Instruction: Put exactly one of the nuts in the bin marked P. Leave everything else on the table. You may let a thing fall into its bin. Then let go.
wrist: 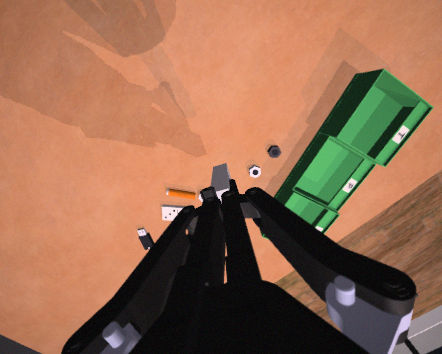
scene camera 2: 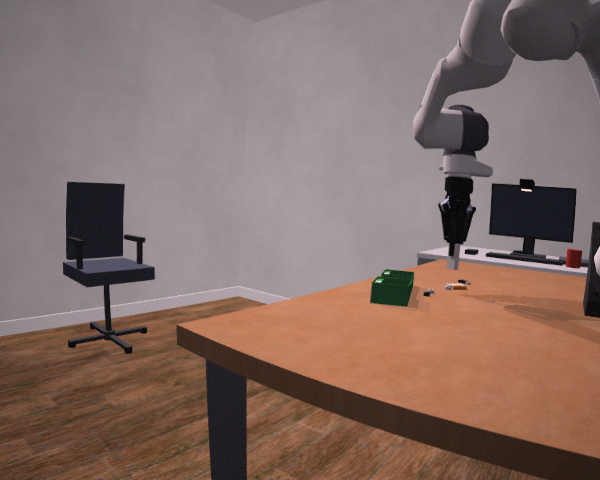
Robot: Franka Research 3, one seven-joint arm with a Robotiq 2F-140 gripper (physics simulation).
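A dark nut [wrist: 274,151] [scene camera 2: 426,293] and a silver nut [wrist: 255,171] [scene camera 2: 431,290] lie on the table, close together and apart from the bins. The bin marked P [wrist: 327,172] is the middle one of three joined green bins in the wrist view, and its visible floor holds no nut. My gripper [scene camera 2: 453,262] [wrist: 223,175] is shut with nothing between its fingertips. It hangs above the table, left of the silver nut in the wrist view. Its fingers hide part of the table there.
An orange stick [wrist: 181,194], a white dotted block [wrist: 171,213] and a USB stick [wrist: 145,239] lie left of the gripper in the wrist view. A small white thing beside the fingertips is partly hidden. Another green bin [wrist: 380,120] adjoins the P bin.
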